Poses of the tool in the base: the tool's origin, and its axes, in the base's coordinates. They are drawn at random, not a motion.
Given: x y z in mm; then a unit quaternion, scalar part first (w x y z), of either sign.
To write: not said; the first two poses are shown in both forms.
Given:
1: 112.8 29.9 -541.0 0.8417 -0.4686 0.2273 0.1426
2: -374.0 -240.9 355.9 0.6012 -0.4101 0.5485 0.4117
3: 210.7 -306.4 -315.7 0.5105 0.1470 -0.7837 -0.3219
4: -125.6 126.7 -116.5 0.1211 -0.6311 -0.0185 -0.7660
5: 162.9 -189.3 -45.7 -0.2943 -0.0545 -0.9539 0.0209
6: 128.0 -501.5 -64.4 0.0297 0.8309 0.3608 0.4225
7: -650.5 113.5 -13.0 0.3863 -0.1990 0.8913 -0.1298
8: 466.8 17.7 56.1 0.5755 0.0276 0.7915 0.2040
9: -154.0 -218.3 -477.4 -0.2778 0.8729 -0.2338 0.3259
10: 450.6 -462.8 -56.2 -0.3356 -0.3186 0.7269 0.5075
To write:
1: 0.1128 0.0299 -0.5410 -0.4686 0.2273 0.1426 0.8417
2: -0.3740 -0.2409 0.3559 -0.4101 0.5485 0.4117 0.6012
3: 0.2107 -0.3064 -0.3157 0.1470 -0.7837 -0.3219 0.5105
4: -0.1256 0.1267 -0.1165 -0.6311 -0.0185 -0.7660 0.1211
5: 0.1629 -0.1893 -0.0457 0.0545 0.9539 -0.0209 0.2943
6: 0.1280 -0.5015 -0.0644 0.8309 0.3608 0.4225 0.0297
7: -0.6505 0.1135 -0.0130 -0.1990 0.8913 -0.1298 0.3863
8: 0.4668 0.0177 0.0561 0.0276 0.7915 0.2040 0.5755
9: -0.1540 -0.2183 -0.4774 -0.8729 0.2338 -0.3259 0.2778
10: 0.4506 -0.4628 -0.0562 0.3186 -0.7269 -0.5075 0.3356
